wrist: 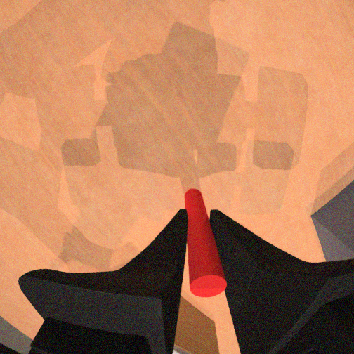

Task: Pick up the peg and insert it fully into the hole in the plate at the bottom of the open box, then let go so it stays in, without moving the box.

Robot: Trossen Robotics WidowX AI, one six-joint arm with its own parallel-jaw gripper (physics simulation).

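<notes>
The red peg (204, 245) is between the two black fingers of my gripper (197, 215), right of the middle in the lower half of the wrist view. My gripper is shut on it. The peg's bright round end faces the camera, and its far end points down to the tan table, where a shadow meets it. I cannot tell whether the far end touches the table. The plate's hole does not show, and I cannot make out the inside of the open box.
A dark grey, flat-sided object (336, 220) stands at the right edge, partly out of view. Part of a brown block (197, 325) shows between the fingers at the bottom edge. Broad shadows lie over the tan table (280, 30).
</notes>
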